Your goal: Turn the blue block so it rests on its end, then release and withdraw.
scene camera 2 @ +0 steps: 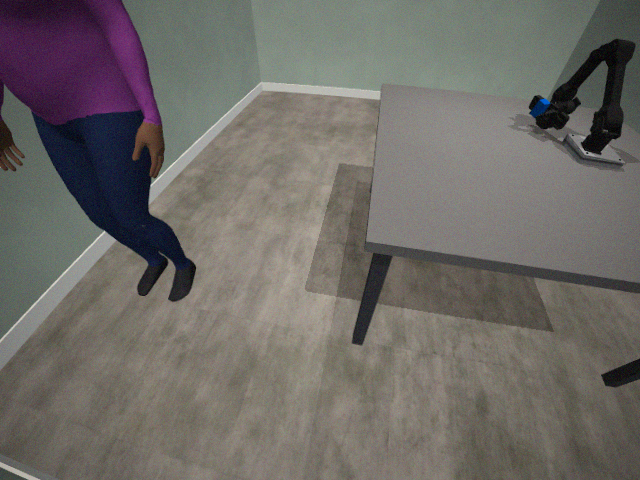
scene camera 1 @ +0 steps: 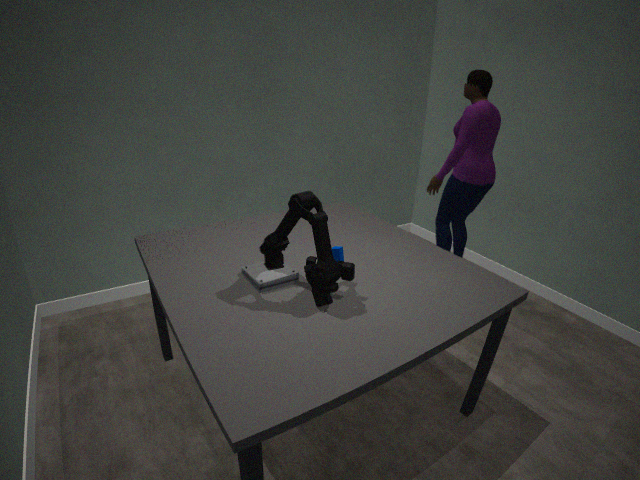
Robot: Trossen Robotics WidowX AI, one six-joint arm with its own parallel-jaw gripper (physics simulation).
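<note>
The blue block (scene camera 1: 337,253) (scene camera 2: 540,107) is small and partly hidden by the black arm in scene camera 1. In scene camera 2 it shows between dark finger parts at the arm's end and looks tilted, a little above the table. My gripper (scene camera 1: 336,262) (scene camera 2: 542,110) is shut on the blue block. The gripper is low over the table, reaching out from the arm's base. The far finger and the block's lower part are hard to make out, and any gap beneath the block is hidden in scene camera 1.
The arm stands on a pale base plate (scene camera 1: 279,279) (scene camera 2: 585,151) on the grey table (scene camera 1: 320,361) (scene camera 2: 465,196). A person (scene camera 1: 476,144) (scene camera 2: 98,149) in a purple top and blue trousers stands on the floor away from the table.
</note>
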